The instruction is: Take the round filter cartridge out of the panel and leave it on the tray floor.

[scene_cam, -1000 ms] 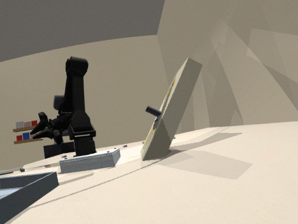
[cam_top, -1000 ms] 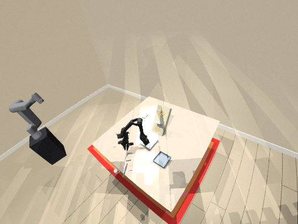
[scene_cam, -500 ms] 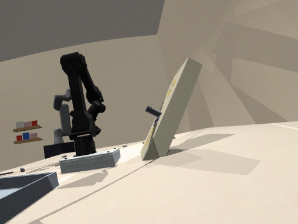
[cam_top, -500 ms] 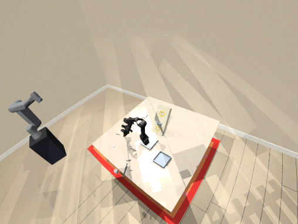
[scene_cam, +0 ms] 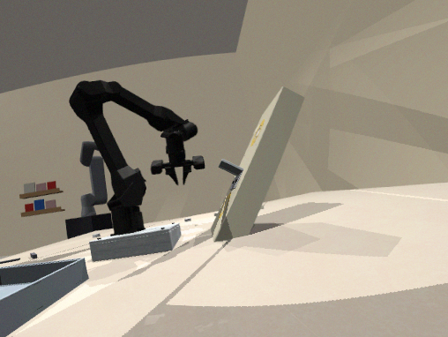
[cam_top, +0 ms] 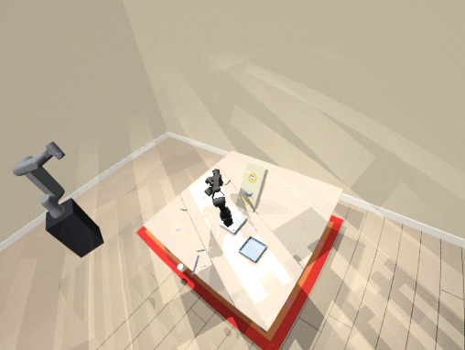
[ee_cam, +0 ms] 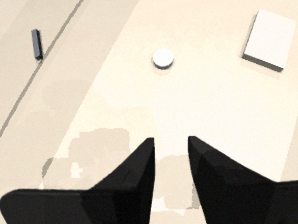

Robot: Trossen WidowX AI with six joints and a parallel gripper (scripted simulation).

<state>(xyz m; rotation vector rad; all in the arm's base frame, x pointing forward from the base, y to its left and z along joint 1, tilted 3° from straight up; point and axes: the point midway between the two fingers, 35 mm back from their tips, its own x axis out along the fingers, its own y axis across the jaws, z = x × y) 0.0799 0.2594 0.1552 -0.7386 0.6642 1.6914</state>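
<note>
Now: gripper tip 300 mm short of the round filter cartridge, 220 mm to the left of it and 70 mm below it. Round my gripper tip: service panel: 250 mm ahead, 230 mm to the right; grey ledge: 200 mm ahead, 240 mm to the right, 20 mm below; tray: 90 mm behind, 580 mm to the right, 140 mm below.
</note>
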